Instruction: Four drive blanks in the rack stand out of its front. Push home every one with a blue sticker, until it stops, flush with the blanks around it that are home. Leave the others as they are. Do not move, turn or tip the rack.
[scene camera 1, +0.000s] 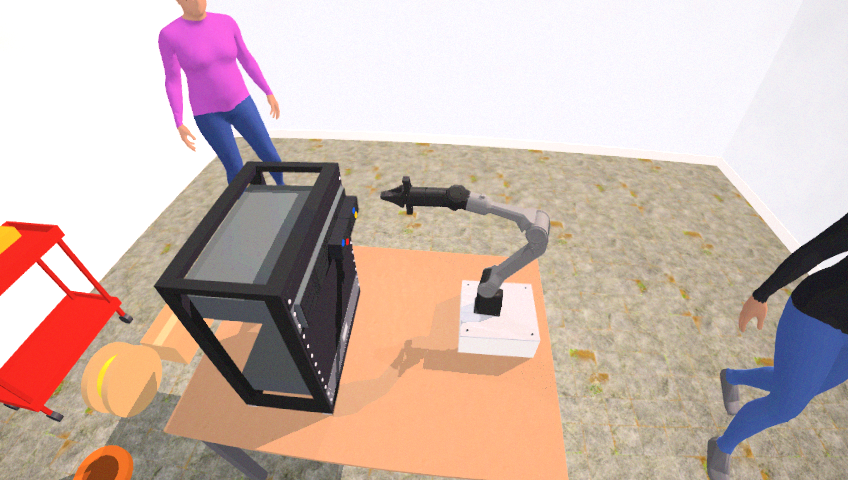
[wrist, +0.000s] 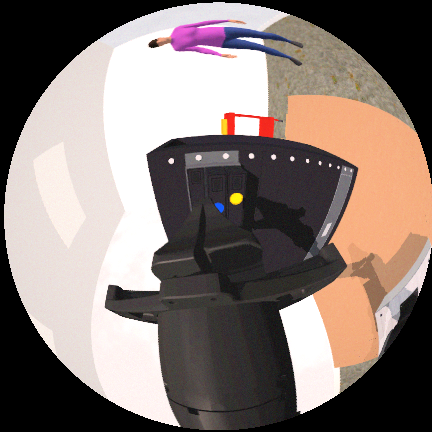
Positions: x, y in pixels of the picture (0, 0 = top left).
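My gripper: scene camera 1 (381, 195), wrist view (205, 207). Black rack: visible in scene camera 1, visible in the wrist view. Same spot on the rack: (scene camera 1: 345, 257) and (wrist: 295, 194).
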